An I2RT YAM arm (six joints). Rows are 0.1 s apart.
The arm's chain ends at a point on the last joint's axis. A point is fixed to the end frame.
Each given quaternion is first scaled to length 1.
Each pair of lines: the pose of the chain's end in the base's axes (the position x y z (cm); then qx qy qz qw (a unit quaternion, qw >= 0)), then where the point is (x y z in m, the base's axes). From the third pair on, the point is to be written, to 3 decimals.
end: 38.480, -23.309, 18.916, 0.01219, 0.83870, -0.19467, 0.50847
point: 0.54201 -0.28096 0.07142
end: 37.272, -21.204, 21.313, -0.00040, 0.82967, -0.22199, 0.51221
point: 0.53079 -0.26794 0.10018
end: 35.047, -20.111, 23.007, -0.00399, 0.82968, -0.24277, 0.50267
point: 0.505 -0.264 0.117
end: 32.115, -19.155, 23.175, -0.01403, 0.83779, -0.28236, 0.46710
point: 0.465 -0.269 0.113
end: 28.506, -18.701, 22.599, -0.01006, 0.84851, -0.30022, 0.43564
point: 0.418 -0.273 0.100
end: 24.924, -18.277, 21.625, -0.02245, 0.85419, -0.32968, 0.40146
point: 0.371 -0.279 0.087
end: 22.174, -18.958, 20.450, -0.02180, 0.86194, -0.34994, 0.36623
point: 0.331 -0.295 0.071
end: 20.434, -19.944, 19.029, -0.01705, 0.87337, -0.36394, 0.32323
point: 0.297 -0.312 0.050
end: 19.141, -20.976, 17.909, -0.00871, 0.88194, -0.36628, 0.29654
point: 0.274 -0.324 0.034
